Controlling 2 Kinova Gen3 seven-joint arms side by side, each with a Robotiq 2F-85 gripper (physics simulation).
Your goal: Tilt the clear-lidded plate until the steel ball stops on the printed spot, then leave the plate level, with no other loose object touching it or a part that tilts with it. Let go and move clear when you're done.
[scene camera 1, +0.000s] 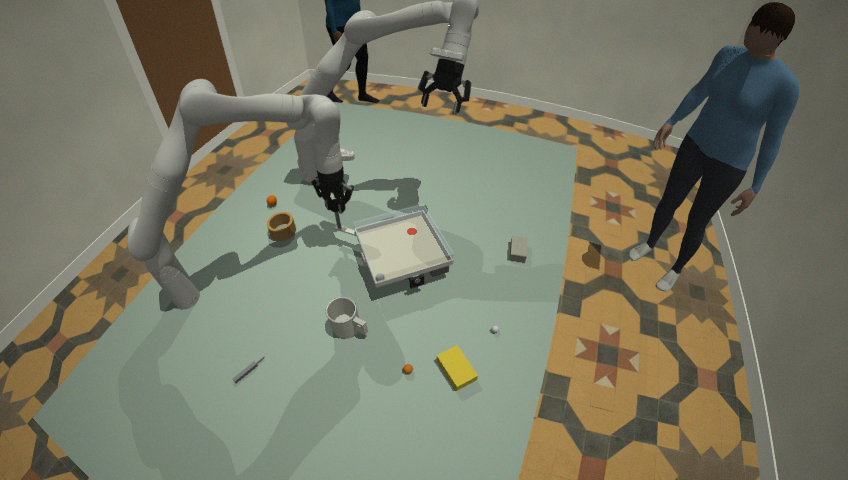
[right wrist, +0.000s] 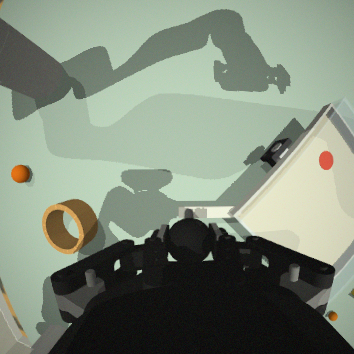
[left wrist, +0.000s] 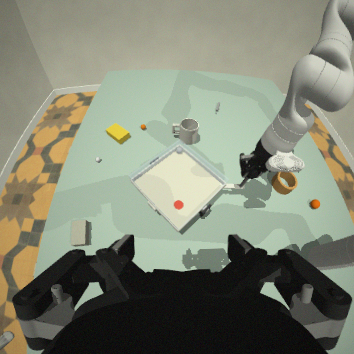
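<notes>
The square clear-lidded plate stands raised on its base; its exact slope is hard to judge. The steel ball lies in its near left corner in the scene view, far from the red printed spot. My right gripper is shut on the black ball knob, whose thin post rises from the plate's pale side arm. My left gripper is open and empty, high beyond the plate.
A grey mug stands nearest the plate. A yellow block, an orange ball, a white ball and a screwdriver lie in front. A grey block lies right, a brown ring and another orange ball left.
</notes>
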